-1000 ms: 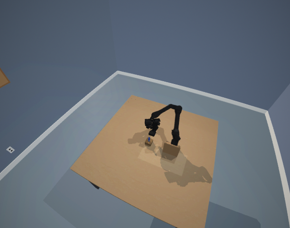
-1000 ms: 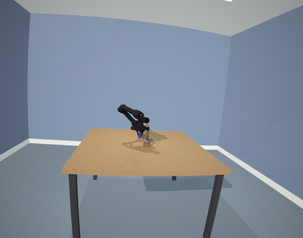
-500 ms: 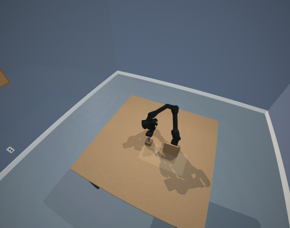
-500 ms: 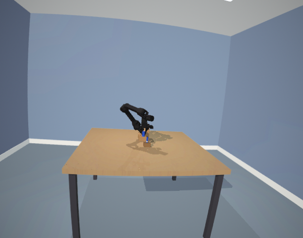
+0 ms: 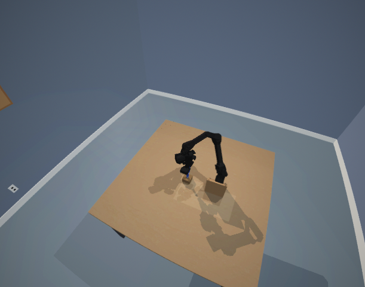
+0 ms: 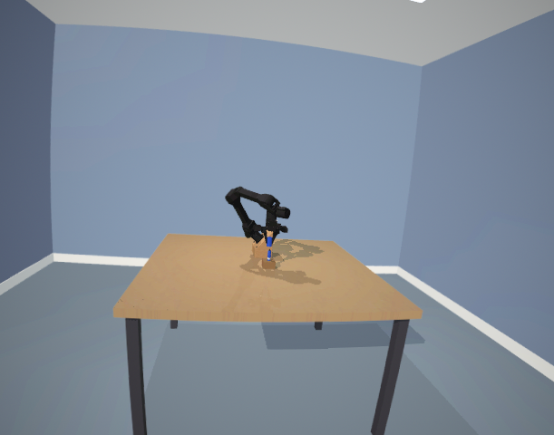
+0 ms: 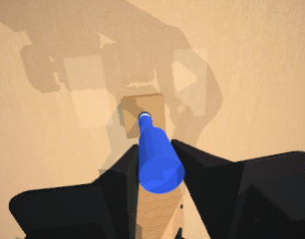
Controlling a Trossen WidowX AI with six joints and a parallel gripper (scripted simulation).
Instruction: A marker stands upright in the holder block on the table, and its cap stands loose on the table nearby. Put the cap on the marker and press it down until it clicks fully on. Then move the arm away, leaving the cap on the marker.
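Right now the holder block is 120 mm below my gripper tip. Also, from my gripper tip: blue cap (10 mm above).
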